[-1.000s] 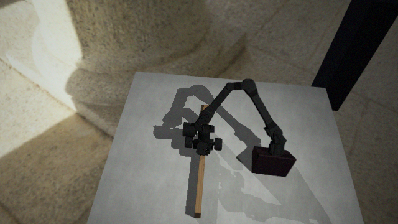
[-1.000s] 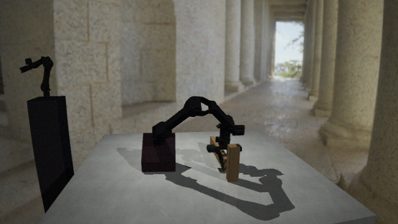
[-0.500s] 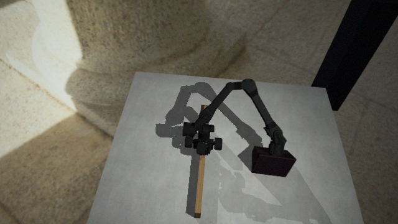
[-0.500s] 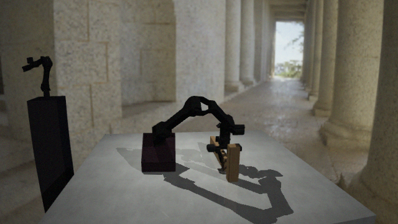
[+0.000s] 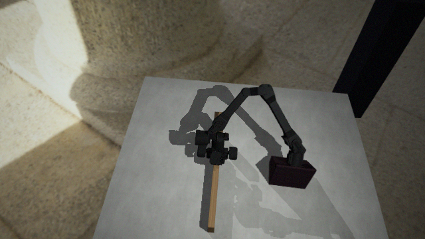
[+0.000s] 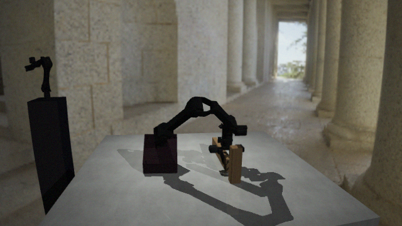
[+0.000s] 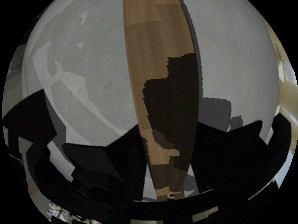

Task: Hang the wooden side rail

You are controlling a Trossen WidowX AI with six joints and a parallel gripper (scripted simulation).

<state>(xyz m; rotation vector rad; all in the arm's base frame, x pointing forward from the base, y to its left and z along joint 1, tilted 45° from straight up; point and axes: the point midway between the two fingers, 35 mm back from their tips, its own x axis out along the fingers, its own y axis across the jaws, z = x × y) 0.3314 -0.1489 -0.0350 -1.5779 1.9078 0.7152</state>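
My gripper tip is now 10 mm past the wooden headboard post, 160 mm to the left of it and 50 mm below it.
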